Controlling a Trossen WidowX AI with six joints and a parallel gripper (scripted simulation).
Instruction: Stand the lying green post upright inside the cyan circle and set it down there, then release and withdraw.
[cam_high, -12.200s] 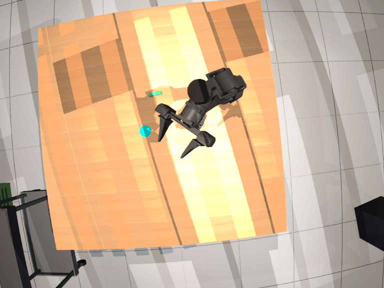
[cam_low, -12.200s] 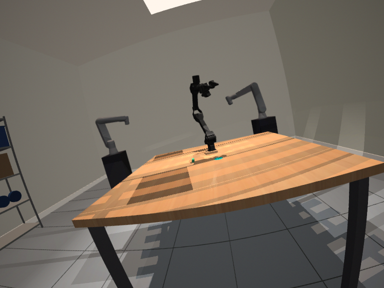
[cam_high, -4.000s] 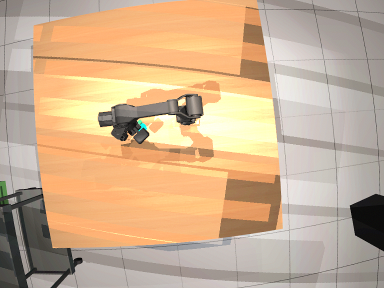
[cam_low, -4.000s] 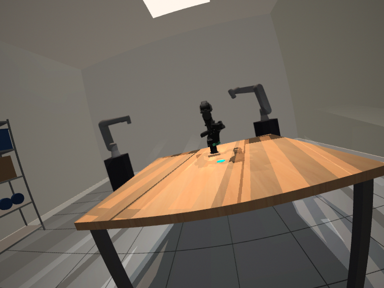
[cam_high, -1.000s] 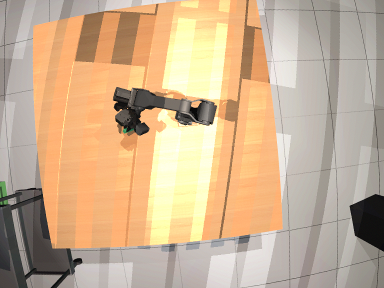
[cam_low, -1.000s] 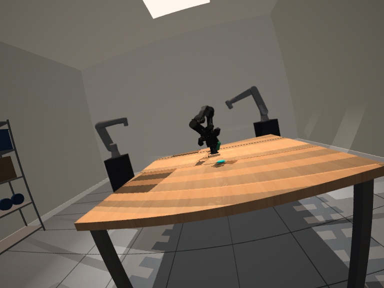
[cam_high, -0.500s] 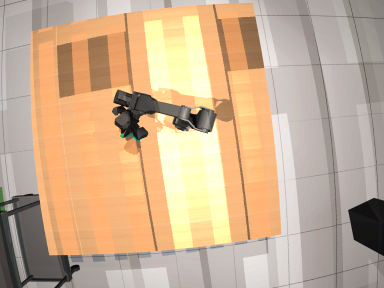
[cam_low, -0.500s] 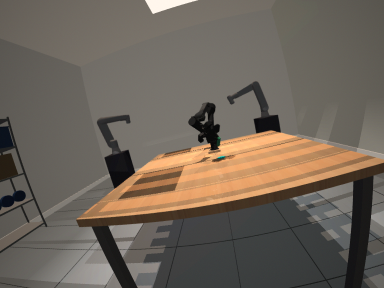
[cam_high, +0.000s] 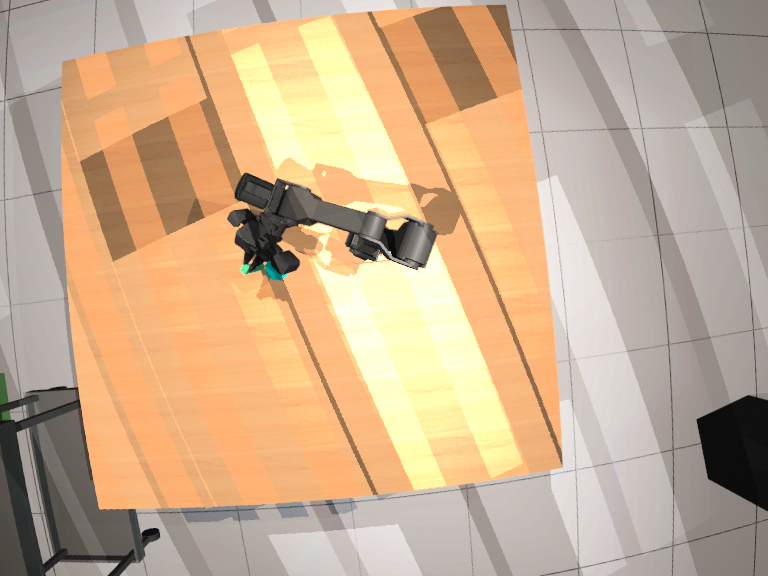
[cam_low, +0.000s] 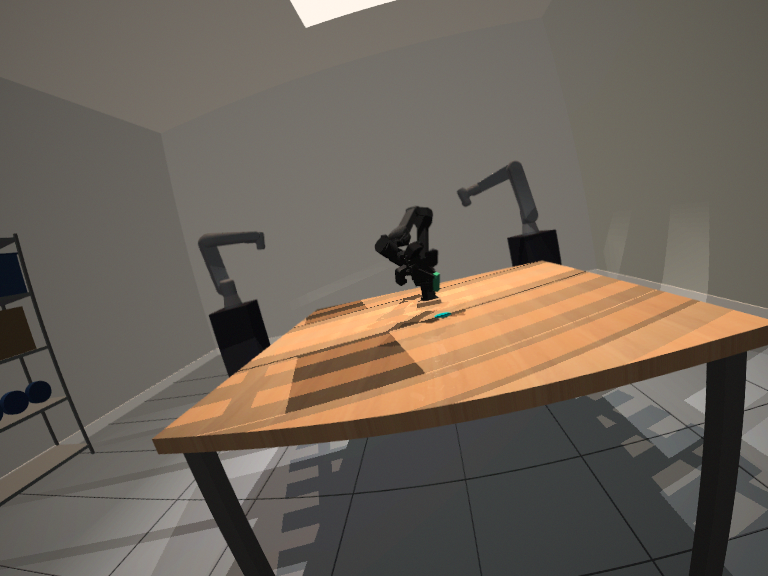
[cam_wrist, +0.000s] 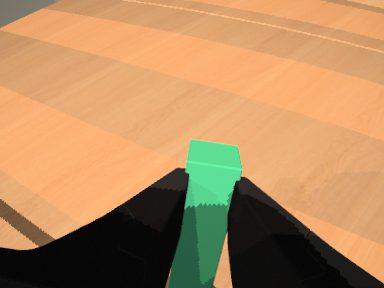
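My gripper tip is 40 mm past the cyan circle and 140 mm above it. Also, from my gripper tip: green post: 10 mm behind, 20 mm below.
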